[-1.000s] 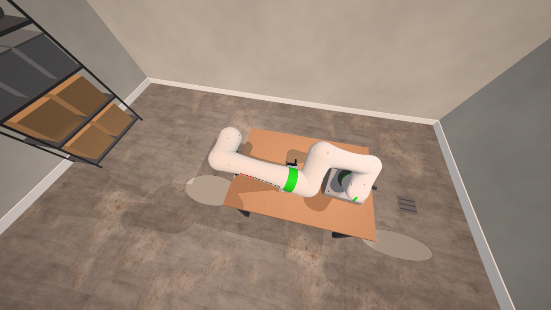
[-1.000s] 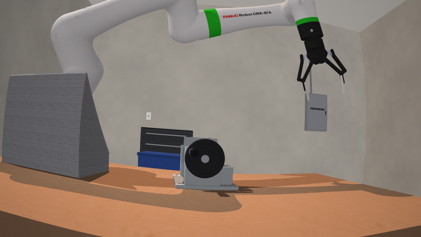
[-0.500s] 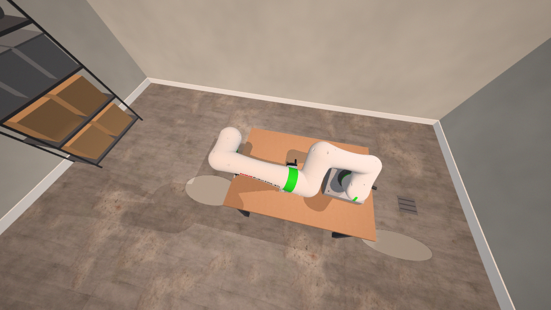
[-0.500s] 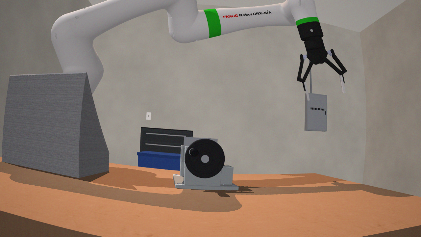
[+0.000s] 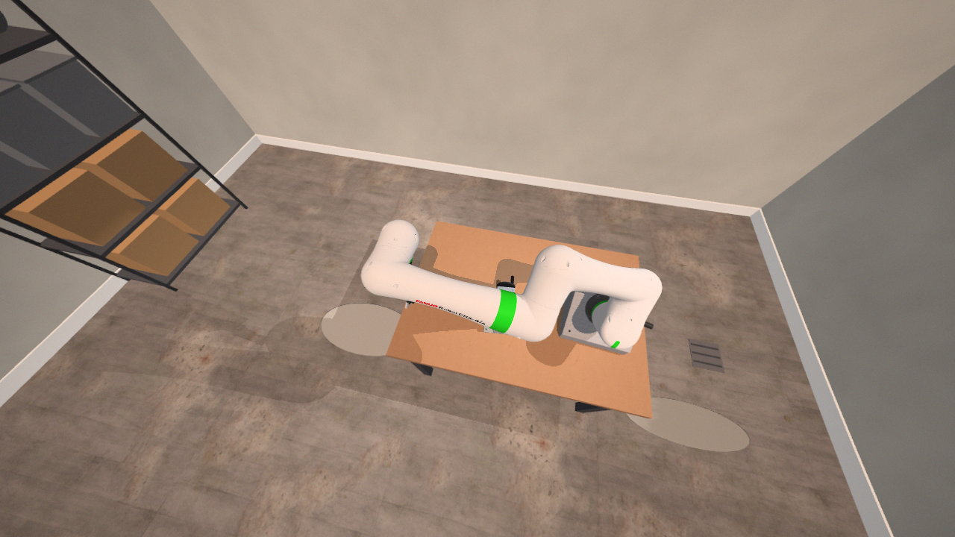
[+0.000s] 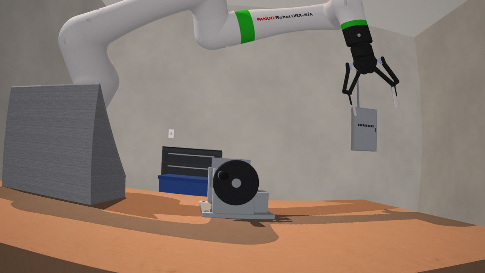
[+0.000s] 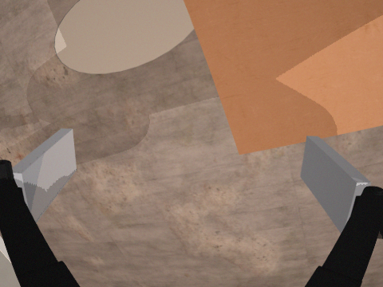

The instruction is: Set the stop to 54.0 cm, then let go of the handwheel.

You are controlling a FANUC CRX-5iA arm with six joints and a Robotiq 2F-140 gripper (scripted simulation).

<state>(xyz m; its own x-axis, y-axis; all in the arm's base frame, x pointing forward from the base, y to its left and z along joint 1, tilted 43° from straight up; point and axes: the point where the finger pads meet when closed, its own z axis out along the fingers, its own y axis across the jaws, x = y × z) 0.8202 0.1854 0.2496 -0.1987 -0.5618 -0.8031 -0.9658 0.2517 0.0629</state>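
The black crank knob is 40 cm behind my hand, 34 cm to the right of it and 21 cm below it. From my hand the other things lie so: sliding stop block 40 cm behind, 20 cm to the right, 21 cm below; black handwheel 40 cm behind, 32 cm to the right, 21 cm below.
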